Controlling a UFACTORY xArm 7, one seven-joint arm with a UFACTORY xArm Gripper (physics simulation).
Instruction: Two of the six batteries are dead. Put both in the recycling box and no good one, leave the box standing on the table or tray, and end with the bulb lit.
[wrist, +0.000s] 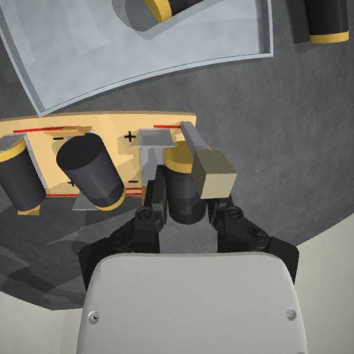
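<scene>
My gripper (186, 176) is shut on a black battery (185, 182) with a yellow band, at the right end of the wooden board (112, 127). The battery is just right of a grey holder (156, 137); whether it touches the holder is hidden. Another battery (90, 165) lies slanted on the board's middle, its black end toward the upper left. A third battery (21, 175) lies at the board's left. One battery (175, 6) is partly visible over the pale tray (155, 67), another (327, 20) at the upper right. The bulb does not show, and I cannot identify the recycling box.
A grey lever (192, 135) with a khaki block (217, 175) stands up at the board's right end, close beside the right finger. The tray's near wall runs behind the board. The dark grey table (280, 150) extends to the right, with its curved edge at the lower right.
</scene>
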